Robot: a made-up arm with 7 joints. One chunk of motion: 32 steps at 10 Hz.
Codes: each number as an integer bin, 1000 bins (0 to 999) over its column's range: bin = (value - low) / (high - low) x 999, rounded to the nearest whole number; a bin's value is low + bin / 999 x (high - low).
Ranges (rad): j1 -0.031..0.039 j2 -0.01..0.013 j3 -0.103..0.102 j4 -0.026..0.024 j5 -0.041..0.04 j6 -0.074..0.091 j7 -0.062..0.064
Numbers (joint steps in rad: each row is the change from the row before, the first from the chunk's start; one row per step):
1: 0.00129 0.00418 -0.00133 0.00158 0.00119 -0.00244 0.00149
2: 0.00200 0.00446 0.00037 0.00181 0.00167 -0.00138 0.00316
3: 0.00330 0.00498 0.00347 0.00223 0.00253 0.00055 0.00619
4: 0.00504 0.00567 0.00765 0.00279 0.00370 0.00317 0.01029
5: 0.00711 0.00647 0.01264 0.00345 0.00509 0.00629 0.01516
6: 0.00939 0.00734 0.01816 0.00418 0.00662 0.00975 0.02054
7: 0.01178 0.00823 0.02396 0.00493 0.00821 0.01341 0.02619
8: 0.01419 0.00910 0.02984 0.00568 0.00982 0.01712 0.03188
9: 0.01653 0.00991 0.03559 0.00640 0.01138 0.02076 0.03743
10: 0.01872 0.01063 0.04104 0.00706 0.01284 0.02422 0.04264
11: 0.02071 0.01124 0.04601 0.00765 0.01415 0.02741 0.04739
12: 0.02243 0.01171 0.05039 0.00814 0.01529 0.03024 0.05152
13: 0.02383 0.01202 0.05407 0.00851 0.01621 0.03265 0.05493
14: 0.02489 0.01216 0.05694 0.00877 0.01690 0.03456 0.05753
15: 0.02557 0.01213 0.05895 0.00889 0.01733 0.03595 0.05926
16: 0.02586 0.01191 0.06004 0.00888 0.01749 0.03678 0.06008
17: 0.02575 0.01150 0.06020 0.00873 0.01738 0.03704 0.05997
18: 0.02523 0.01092 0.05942 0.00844 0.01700 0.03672 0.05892
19: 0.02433 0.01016 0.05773 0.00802 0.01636 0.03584 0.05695
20: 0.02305 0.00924 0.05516 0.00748 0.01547 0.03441 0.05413
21: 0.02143 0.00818 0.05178 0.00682 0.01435 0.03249 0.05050
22: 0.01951 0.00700 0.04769 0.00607 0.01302 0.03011 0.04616
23: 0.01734 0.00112 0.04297 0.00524 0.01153 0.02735 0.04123
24: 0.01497 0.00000 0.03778 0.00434 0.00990 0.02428 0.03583
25: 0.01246 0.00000 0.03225 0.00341 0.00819 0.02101 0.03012
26: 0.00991 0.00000 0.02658 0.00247 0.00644 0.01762 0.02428
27: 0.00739 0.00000 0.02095 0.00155 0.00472 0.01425 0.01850
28: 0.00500 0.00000 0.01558 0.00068 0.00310 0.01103 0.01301
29: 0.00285 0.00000 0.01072 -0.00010 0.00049 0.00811 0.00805
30: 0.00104 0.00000 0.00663 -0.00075 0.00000 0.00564 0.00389
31: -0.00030 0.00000 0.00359 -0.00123 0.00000 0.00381 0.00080
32: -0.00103 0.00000 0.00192 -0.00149 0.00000 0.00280 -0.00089
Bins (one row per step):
1: 461 616 495 551 520 433 503
2: 471 628 504 556 526 440 517
3: 490 651 519 564 537 451 541
4: 514 681 539 575 551 467 573
5: 544 715 564 588 568 486 612
6: 576 753 590 603 587 507 654
7: 611 792 619 618 607 529 699
8: 645 830 647 633 627 552 744
9: 678 865 675 647 646 574 788
10: 710 896 702 661 664 595 830
11: 738 923 726 672 680 614 867
12: 763 943 747 682 694 631 900
13: 783 956 765 690 706 646 927
14: 798 963 779 695 714 657 948
15: 807 961 789 697 719 666 961
16: 811 952 795 697 721 671 968
17: 810 934 795 694 720 672 967
18: 802 909 792 688 715 670 959
19: 790 876 783 680 707 665 943
20: 771 836 771 669 696 656 921
21: 748 790 754 656 683 645 892
22: 721 738 734 641 666 630 858
23: 690 483 711 624 648 614 818
24: 656 434 686 606 628 595 776
25: 620 434 659 588 607 575 730
26: 584 434 631 569 585 555 684
27: 548 434 604 550 564 534 638
28: 514 434 578 533 544 515 595
29: 483 434 554 517 512 497 555
30: 457 434 534 504 506 482 522
31: 438 434 519 495 506 471 498
32: 428 434 511 490 506 465 485

